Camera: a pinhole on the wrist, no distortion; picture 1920 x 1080 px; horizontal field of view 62.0 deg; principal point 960.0 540.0 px. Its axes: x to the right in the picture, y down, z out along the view. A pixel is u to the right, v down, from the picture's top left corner.
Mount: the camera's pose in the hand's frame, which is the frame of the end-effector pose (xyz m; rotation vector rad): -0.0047 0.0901 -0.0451 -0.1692 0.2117 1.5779
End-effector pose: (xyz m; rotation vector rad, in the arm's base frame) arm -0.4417 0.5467 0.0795 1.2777 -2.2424 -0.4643
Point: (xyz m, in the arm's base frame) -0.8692 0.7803 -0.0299
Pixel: 1545.8 730.4
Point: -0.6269 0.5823 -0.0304
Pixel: 548.8 428.3
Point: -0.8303 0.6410 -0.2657
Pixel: 697.7 592.9
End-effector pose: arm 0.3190 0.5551 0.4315 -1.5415 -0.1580 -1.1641
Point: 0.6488 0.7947 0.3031
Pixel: 1054.2 714.2
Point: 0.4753 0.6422 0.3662
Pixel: 774.9 628.4
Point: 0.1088 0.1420 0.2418
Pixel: behind the camera
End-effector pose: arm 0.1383 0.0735 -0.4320 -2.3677 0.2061 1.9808
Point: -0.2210 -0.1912 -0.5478
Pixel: 1387.9 288.1
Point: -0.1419 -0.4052 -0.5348
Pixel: outside the picture
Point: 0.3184 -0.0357 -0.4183
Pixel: behind the camera
